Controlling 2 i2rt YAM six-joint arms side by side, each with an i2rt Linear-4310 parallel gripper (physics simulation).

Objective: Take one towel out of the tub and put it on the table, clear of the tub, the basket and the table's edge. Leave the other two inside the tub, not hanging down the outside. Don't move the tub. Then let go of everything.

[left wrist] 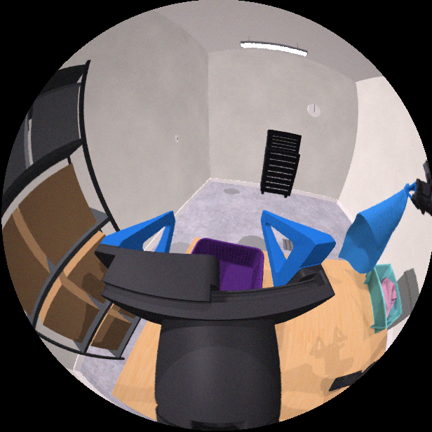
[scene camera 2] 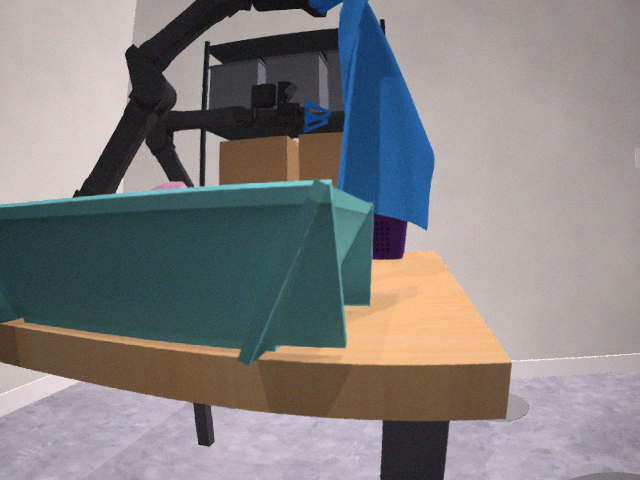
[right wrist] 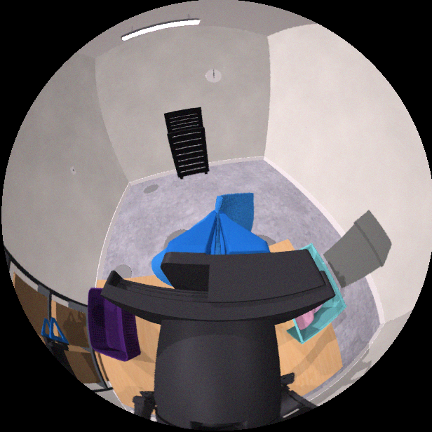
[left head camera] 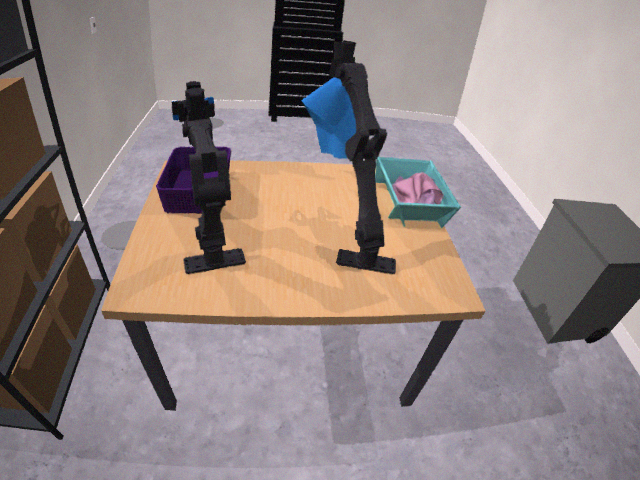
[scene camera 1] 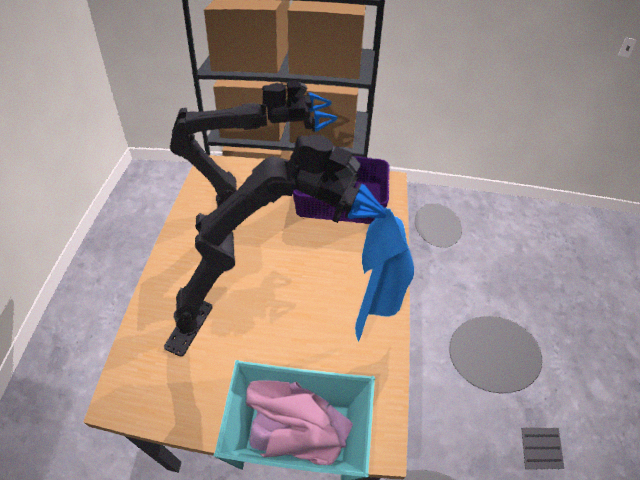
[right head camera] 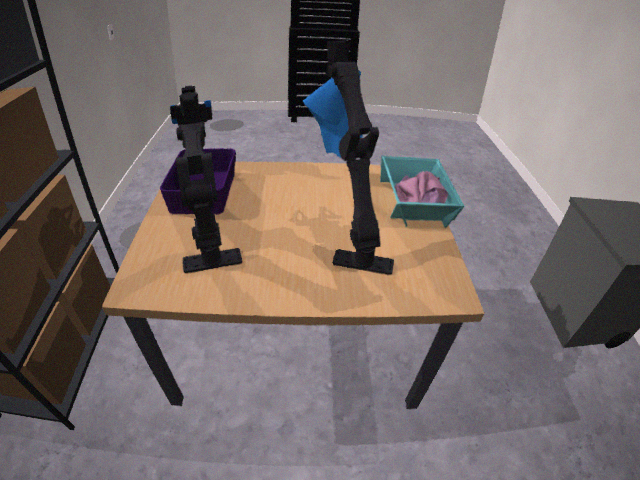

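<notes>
My right gripper (scene camera 1: pixel 384 211) (right wrist: pixel 217 215) is shut on the top of a blue towel (left head camera: pixel 333 121) (right head camera: pixel 330 116) (scene camera 1: pixel 390 268) (scene camera 2: pixel 385 129) (left wrist: pixel 372 232) (right wrist: pixel 239 207), which hangs down in the air near the table's far edge, between tub and basket. My left gripper (scene camera 1: pixel 333 110) (left wrist: pixel 217 215) is open and empty, high near the purple basket. The teal tub (left head camera: pixel 426 209) (right head camera: pixel 429 208) (scene camera 1: pixel 235 413) (scene camera 2: pixel 170 268) (left wrist: pixel 377 300) stands at the table's right in the left head camera. A pink towel (left head camera: pixel 416 187) (right head camera: pixel 423 187) (scene camera 1: pixel 294 413) and a mauve towel (scene camera 1: pixel 263 432) lie inside it.
The purple basket (left head camera: pixel 178 201) (right head camera: pixel 222 198) (scene camera 1: pixel 323 207) (scene camera 2: pixel 388 240) (left wrist: pixel 230 247) (right wrist: pixel 112 330) stands at the far left of the wooden table (left head camera: pixel 289 289) (right head camera: pixel 289 289) in the head views. A shelf rack (scene camera 1: pixel 284 78) with boxes is beyond the basket in scene camera 1. A grey bin (left head camera: pixel 563 258) stands on the floor at the right.
</notes>
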